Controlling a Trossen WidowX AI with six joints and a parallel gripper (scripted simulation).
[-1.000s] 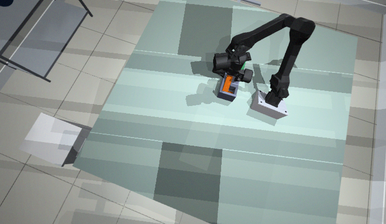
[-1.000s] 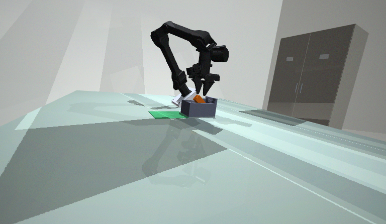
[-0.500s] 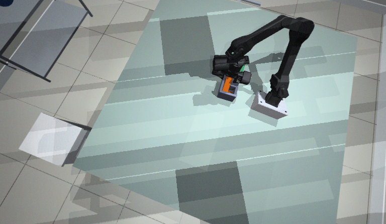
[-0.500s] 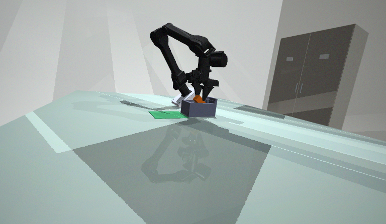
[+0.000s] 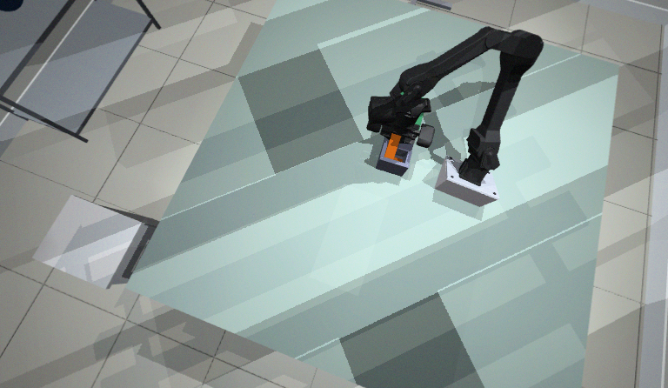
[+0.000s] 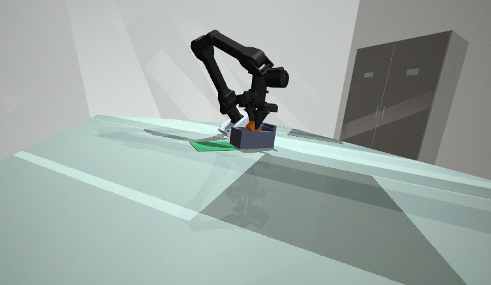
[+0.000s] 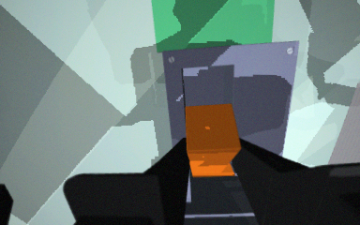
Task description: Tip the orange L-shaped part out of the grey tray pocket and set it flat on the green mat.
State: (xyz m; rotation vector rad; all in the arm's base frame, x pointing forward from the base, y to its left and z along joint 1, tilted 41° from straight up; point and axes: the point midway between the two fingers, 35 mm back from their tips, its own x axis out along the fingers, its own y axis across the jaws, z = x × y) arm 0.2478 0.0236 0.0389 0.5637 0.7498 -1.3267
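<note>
My gripper tip is now 1 cm short of the green mat, 15 cm to the left of it and 8 cm above it. Round my gripper tip: orange L-shaped part (2 cm behind, 3 cm to the left, 3 cm below).
</note>
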